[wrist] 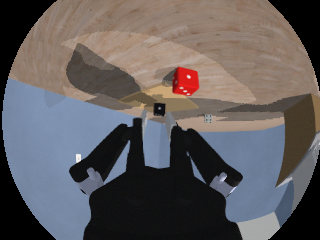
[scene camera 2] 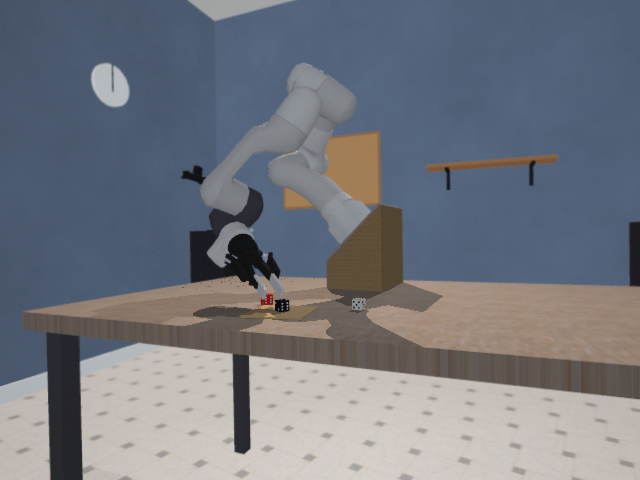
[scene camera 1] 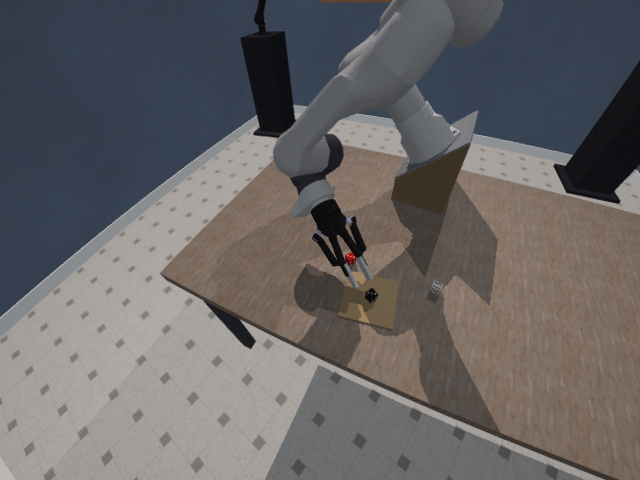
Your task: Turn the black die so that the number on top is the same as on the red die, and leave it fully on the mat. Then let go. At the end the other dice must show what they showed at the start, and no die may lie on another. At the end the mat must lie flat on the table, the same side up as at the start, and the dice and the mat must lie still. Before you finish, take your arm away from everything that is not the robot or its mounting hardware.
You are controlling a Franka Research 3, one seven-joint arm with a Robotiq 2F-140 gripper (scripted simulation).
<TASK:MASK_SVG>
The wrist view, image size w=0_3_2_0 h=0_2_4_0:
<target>gripper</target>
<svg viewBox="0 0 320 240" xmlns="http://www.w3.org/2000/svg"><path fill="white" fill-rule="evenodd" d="M69 169L69 173L84 194L89 196L91 219L85 227L83 240L243 240L237 223L229 221L225 211L225 198L242 181L242 174L229 166L196 130L188 128L187 131L182 131L182 128L178 126L171 112L167 111L165 122L168 140L170 141L170 167L154 168L145 166L143 138L145 122L147 124L147 110L143 110L140 118L133 118L133 127L128 127L127 124L118 125L86 158ZM191 159L206 184L194 176ZM130 141L126 172L104 185L104 181L107 179L128 141Z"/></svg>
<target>tan mat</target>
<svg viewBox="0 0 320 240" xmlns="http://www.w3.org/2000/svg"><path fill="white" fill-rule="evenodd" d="M199 109L186 96L174 94L172 86L166 82L143 89L117 101L153 112L154 103L165 103L165 112Z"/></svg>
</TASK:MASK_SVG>
